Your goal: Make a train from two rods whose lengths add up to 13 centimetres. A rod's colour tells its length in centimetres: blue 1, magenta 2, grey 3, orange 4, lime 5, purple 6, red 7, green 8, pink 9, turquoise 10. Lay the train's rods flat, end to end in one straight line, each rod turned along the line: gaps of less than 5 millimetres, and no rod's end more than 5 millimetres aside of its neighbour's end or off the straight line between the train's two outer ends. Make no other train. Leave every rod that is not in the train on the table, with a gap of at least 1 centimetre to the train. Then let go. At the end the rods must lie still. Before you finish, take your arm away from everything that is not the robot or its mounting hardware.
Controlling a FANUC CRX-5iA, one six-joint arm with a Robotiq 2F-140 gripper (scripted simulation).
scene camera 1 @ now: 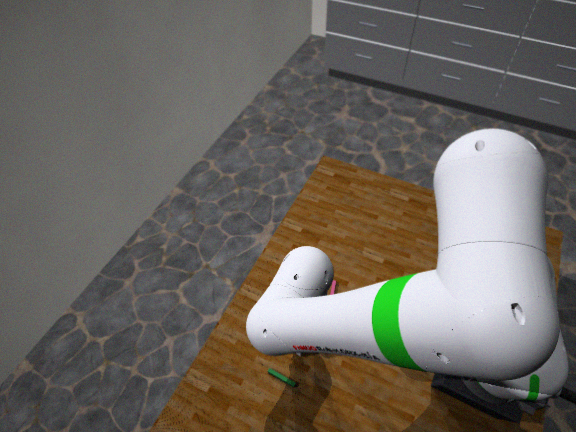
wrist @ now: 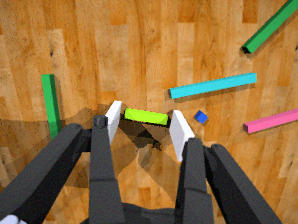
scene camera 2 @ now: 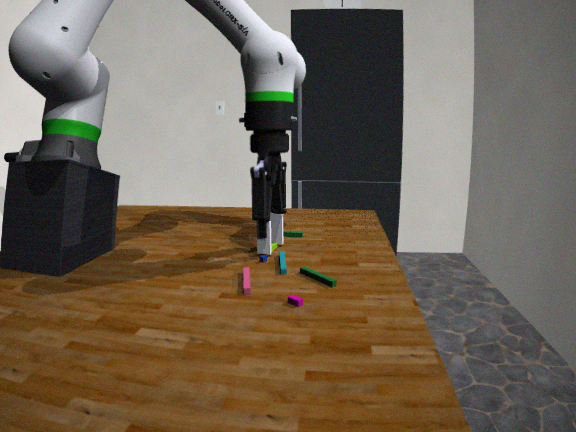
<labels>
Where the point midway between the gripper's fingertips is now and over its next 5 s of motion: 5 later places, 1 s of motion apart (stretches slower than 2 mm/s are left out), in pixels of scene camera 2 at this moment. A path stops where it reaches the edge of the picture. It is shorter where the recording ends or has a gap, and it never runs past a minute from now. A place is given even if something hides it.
My gripper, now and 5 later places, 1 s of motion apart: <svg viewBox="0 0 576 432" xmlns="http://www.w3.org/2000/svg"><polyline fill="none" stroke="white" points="270,248 270,224 308,200 308,237 308,245 308,243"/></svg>
</labels>
